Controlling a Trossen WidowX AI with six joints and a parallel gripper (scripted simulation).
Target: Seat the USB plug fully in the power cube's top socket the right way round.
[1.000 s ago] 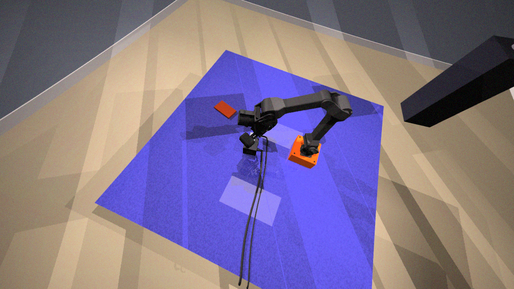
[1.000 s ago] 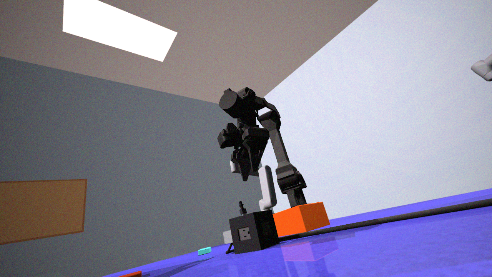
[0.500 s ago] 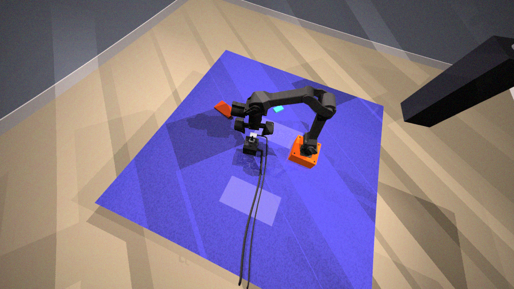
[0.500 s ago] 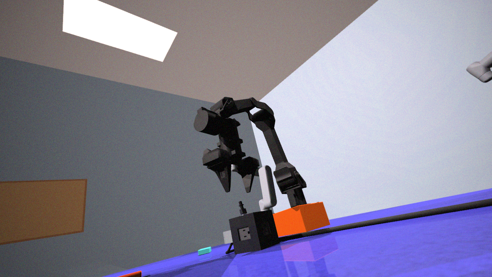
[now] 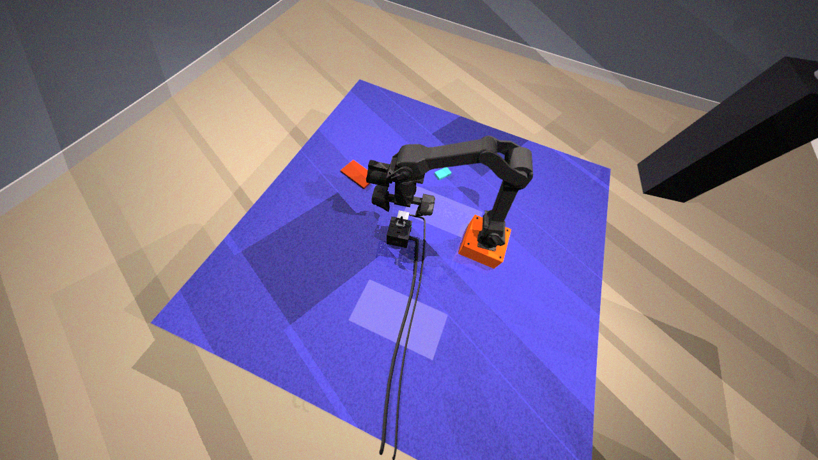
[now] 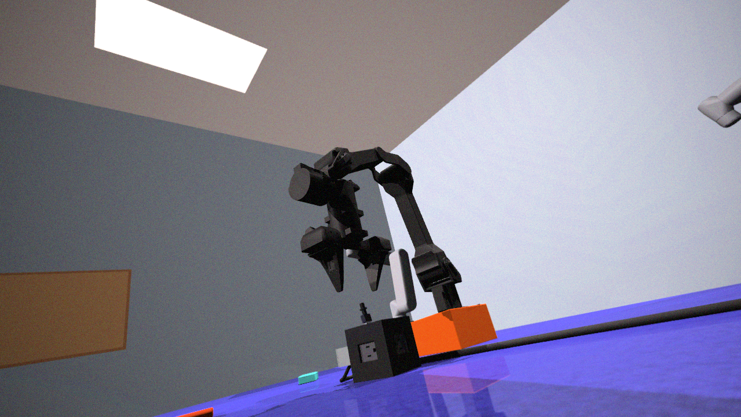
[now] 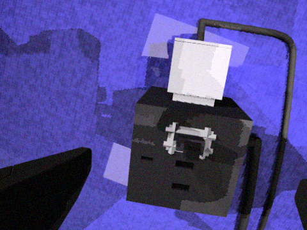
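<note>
Now: gripper tip 4 cm above the usb plug. Round my gripper tip: red flat piece: 23 cm ahead, 20 cm to the right, 13 cm below; then usb socket: 6 cm below, 1 cm to the left; then cyan block: 31 cm to the right, 13 cm below, 11 cm behind.
</note>
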